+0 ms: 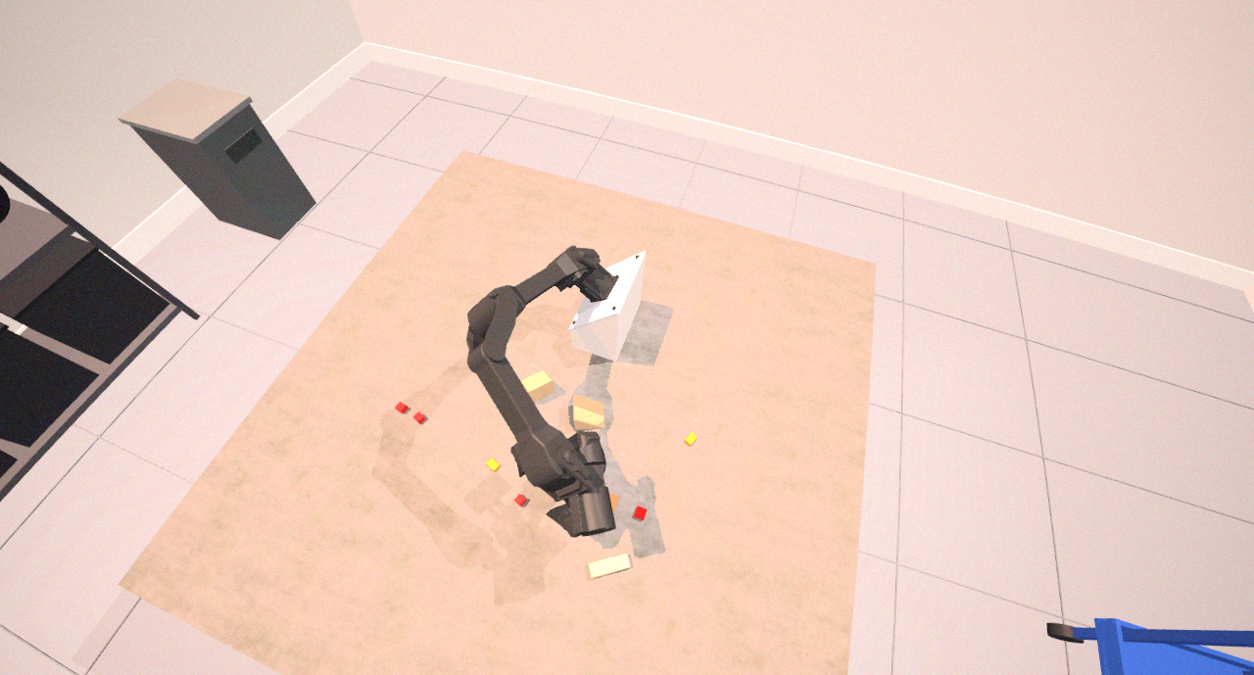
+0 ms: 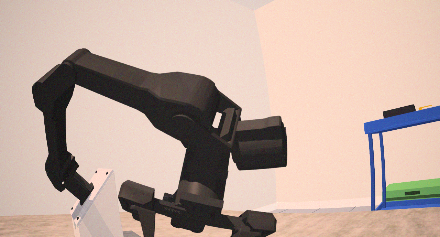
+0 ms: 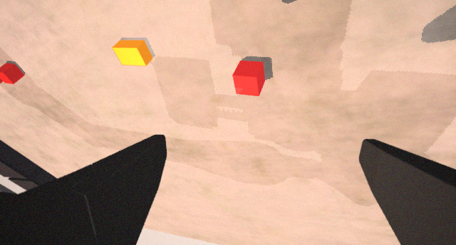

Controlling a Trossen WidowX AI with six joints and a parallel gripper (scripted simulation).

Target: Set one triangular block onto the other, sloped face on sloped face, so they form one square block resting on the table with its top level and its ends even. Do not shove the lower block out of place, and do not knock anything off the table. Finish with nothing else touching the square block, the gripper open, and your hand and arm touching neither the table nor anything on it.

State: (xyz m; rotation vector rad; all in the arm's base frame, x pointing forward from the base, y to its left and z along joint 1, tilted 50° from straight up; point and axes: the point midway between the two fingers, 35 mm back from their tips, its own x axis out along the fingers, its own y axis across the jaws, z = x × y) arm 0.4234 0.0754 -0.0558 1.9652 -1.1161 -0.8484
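My gripper tip is now 200 mm past the wooden triangular block, 10 mm to the left of it and 60 mm above it. From my gripper tip the other things lie so: long block 40 mm ahead, 180 mm to the left, 70 mm below.
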